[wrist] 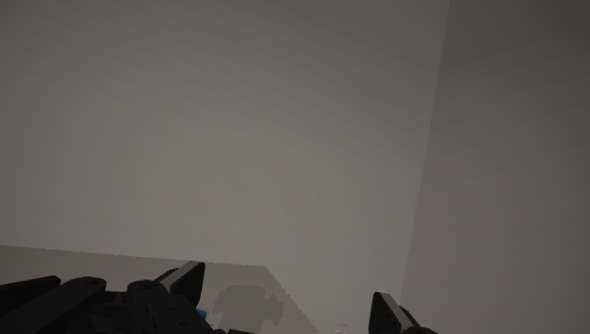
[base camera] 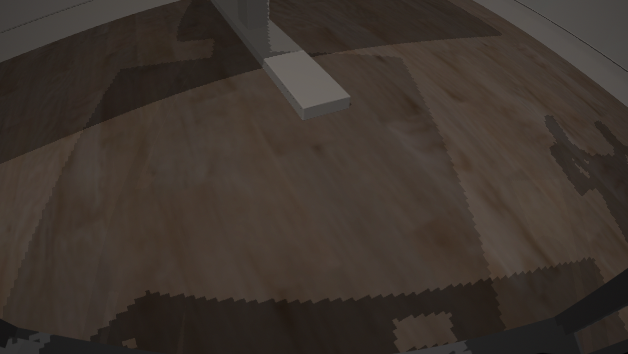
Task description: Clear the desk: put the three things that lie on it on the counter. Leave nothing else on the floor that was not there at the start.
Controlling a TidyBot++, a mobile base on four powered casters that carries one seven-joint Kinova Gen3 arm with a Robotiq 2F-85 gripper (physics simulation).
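Frame: origin at the arm's base, x ahead, y left, z up, level; centimetres.
Seen in the pictures: gripper, fingertip midpoint: (wrist: pixel 286 296).
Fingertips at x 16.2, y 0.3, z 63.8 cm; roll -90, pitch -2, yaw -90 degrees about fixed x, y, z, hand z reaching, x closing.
Observation:
Offsets run from my fingertips to a thing's top centre. "*": to the spot under its first point. Level surfaces: height alone.
The pale desk top {dz -31.5 cm} (wrist: pixel 125 270) shows at the lower left of the wrist view, below my viewpoint, with its far right corner near the middle. A small bit of a blue thing {dz -27.5, dx +51.1, dy +21.4 cm} (wrist: pixel 201 314) shows on it, mostly hidden behind my left finger. No other thing on the desk can be made out, and the counter does not show. My gripper (wrist: pixel 286 296) is open, its fingers wide apart, with no thing between them. In the base camera view the desk's white leg {* dz -97.7, dx +65.6, dy +5.8 cm} (base camera: pixel 257 15) stands on a flat foot (base camera: pixel 310 82), ahead of the base.
The wall (wrist: pixel 225 125) rises behind the desk and meets the right wall (wrist: pixel 510 175) in a corner. A wall outlet {dz -57.8, dx +129.3, dy -29.2 cm} (wrist: pixel 340 329) shows faintly at the bottom. White baseboards (base camera: pixel 45 32) (base camera: pixel 565 60) run along both sides of the wooden floor {dz -103.5 cm} (base camera: pixel 300 215), which carries dark shadows.

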